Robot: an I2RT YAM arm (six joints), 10 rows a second.
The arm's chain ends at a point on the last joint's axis. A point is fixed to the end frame.
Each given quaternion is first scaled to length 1.
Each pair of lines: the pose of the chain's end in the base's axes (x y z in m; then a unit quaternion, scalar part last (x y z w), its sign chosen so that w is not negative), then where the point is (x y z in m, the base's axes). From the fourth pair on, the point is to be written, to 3 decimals.
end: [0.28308 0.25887 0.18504 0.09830 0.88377 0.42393 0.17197]
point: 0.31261 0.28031 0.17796
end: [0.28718 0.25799 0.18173 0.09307 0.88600 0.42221 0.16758]
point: 0.31640 0.27977 0.17439
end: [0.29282 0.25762 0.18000 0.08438 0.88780 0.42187 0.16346]
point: 0.32162 0.27992 0.17255
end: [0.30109 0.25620 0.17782 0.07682 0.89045 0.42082 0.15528]
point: 0.329 0.279 0.170
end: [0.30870 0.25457 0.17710 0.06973 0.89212 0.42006 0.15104]
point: 0.337 0.278 0.169
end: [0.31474 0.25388 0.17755 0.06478 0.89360 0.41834 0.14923]
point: 0.342 0.277 0.169
